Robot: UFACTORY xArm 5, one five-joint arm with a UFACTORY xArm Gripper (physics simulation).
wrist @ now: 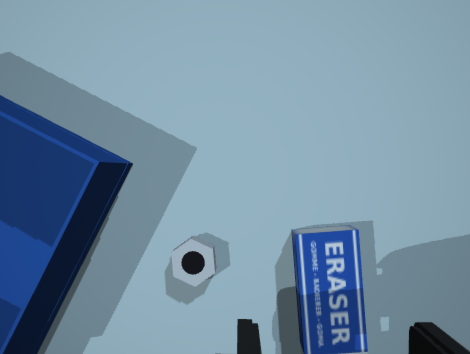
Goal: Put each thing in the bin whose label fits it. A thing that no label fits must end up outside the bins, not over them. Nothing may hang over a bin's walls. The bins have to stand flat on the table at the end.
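Places are measured from the arm's base along level axes (x right, y ahead, z up), in millimetres.
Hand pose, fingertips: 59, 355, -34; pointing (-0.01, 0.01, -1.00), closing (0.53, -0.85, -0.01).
Observation:
Things, the pixels of their top centre, and the offset from my fingertips, as dx, dy, dz. "pt": a spot on its surface instead. Level surfaces: height alone.
- blue eraser, centre of its top: [333, 319] +11, +4, -9
- grey hex nut, centre of its top: [192, 262] +0, +59, -14
- blue bin, a spot on its surface: [115, 172] pt +15, +101, -5
- table, height of its surface: dz -22
A blue eraser [332, 290] with the white word ERASER lies on the table at the lower right of the wrist view, its lower end cut off by the frame edge. My gripper [334, 337] is open, with one black finger to the left of the eraser and the other to its right, both apart from it. A grey hex nut [178, 267] with a dark hole lies flat on the table, left of the eraser. A blue bin [115, 172] shows in part at the left edge; no label shows on it.
The bin's corner points toward the nut, with a stretch of table between them. The bin's wide shadow falls on the table [280, 125] beside it. Another shadow lies right of the eraser.

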